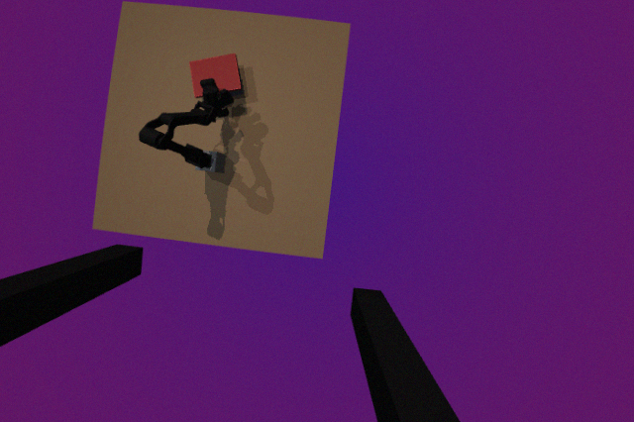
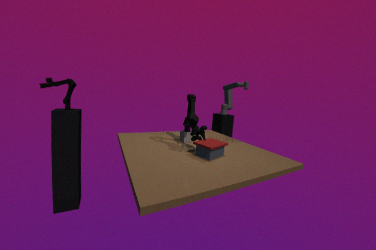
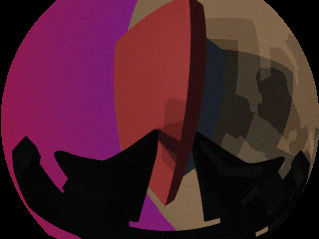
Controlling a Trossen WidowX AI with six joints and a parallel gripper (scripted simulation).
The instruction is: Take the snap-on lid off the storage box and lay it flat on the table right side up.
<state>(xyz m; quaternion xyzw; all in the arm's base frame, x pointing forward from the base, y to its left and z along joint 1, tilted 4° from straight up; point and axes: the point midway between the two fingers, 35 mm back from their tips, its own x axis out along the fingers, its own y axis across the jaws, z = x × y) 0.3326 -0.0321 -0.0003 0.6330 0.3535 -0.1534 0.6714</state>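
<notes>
Now: the red lid 70 mm ahead of my gripper tip, 20 mm to the left of it and 10 mm above it. Round my gripper tip: blue-grey storage box: 70 mm ahead, 50 mm below, 20 mm to the left.
</notes>
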